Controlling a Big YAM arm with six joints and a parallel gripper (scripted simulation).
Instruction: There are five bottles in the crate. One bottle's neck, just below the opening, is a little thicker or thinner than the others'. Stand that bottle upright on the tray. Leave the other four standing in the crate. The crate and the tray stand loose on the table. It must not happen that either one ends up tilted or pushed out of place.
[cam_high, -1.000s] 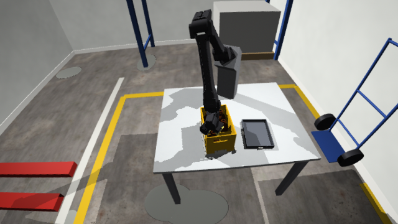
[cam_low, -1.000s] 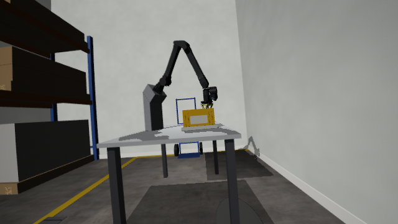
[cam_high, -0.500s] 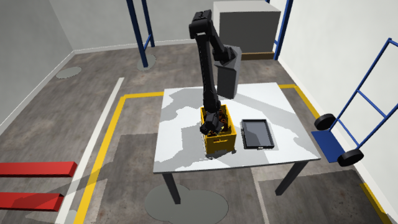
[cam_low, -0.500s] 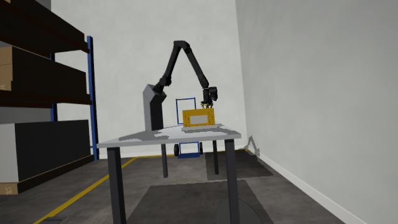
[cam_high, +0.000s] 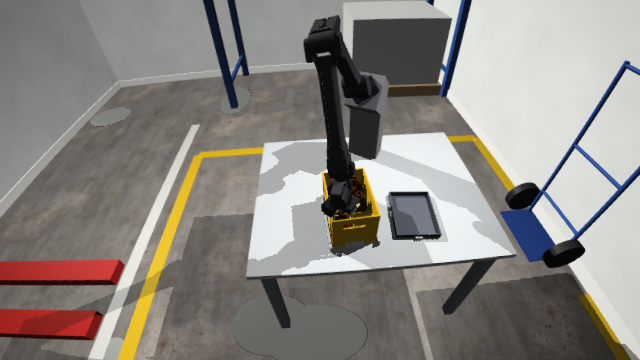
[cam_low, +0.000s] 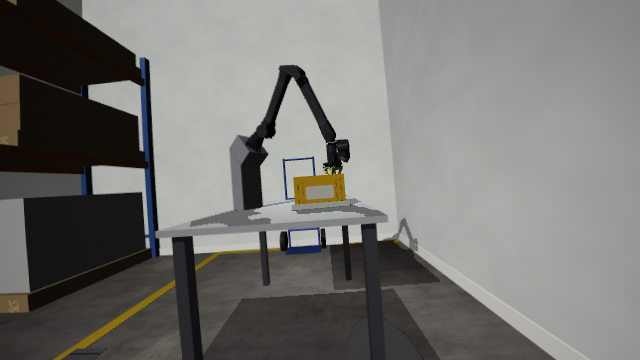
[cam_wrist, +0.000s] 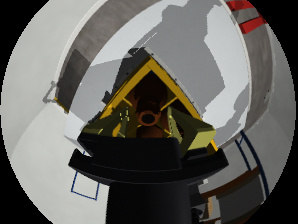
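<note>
The crate is 7 cm behind my hand, 7 cm to the left of it and 7 cm below it. From my hand the other things lie so: dark tray (6 cm ahead, 34 cm to the left, 14 cm below); brown bottle (14 cm behind, 14 cm to the left, 6 cm below).
</note>
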